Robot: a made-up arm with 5 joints.
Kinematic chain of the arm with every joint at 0, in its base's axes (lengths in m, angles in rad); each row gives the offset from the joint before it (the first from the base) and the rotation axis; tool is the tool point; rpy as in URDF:
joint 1: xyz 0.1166 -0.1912 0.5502 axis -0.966 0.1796 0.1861
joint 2: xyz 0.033 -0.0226 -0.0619 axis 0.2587 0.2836 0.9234
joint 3: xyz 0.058 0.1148 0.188 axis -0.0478 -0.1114 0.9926
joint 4: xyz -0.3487 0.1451 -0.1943 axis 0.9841 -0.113 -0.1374
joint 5: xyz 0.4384 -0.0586 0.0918 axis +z
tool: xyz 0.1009 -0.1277 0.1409 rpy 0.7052 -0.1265 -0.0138
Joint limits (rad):
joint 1: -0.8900..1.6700
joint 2: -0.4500..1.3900
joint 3: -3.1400..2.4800
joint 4: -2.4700..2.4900
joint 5: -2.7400..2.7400
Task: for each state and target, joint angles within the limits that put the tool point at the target. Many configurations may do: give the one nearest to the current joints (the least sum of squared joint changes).
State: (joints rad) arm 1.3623 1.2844 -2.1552 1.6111 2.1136
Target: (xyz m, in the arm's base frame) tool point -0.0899 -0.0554 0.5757
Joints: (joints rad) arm 1.4672 0.9951 -2.5251 1.6737 2.3466
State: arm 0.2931 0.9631 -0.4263 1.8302 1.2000
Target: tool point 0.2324 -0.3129 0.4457
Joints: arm 0.1312 0.9642 -0.7462 1.6930 1.6250
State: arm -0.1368 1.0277 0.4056 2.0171 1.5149
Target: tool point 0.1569 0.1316 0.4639
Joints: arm 0.0678 1.3900 0.9574 1.8354 1.6921
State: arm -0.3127 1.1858 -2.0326 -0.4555 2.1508
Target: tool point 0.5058 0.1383 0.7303
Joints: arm -0.8070 0.5752 -1.2058 -1.0943 2.1355
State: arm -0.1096 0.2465 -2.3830 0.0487 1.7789
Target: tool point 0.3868 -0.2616 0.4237
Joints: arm -0.5839 1.1182 -2.7185 -0.4076 1.9442
